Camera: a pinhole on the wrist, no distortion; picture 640 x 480 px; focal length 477.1 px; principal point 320.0 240.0 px. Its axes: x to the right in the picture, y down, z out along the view. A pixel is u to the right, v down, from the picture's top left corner.
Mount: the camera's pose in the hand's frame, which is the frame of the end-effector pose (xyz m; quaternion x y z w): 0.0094 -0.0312 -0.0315 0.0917 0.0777 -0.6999 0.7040
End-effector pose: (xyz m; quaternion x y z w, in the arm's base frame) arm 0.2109 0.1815 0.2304 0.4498 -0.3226 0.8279 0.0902
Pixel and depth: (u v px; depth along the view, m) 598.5 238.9 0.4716
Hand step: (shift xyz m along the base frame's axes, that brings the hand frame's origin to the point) 0.4275 0.0962 0.3272
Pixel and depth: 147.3 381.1 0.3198
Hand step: 0.1533 -0.2077 0.1948
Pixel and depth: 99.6 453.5 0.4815
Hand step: 0.1837 -0.3888 0.3306
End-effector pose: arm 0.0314 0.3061 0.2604 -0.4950 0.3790 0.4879 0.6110
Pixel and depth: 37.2 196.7 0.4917
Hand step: -0.1522 0.4956 0.1273
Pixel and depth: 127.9 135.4 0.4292
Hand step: -0.0640 0.3941 0.1756
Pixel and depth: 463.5 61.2 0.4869
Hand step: 0.2307 0.3428 0.3292
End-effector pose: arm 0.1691 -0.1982 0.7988 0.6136 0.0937 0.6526 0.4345
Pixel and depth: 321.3 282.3 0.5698
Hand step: 0.5434 -0.0795 0.0450
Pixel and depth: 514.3 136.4 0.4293
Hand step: 0.4271 -0.0187 -0.1856
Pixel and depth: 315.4 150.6 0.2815
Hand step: 0.2499 -0.0745 -0.0424
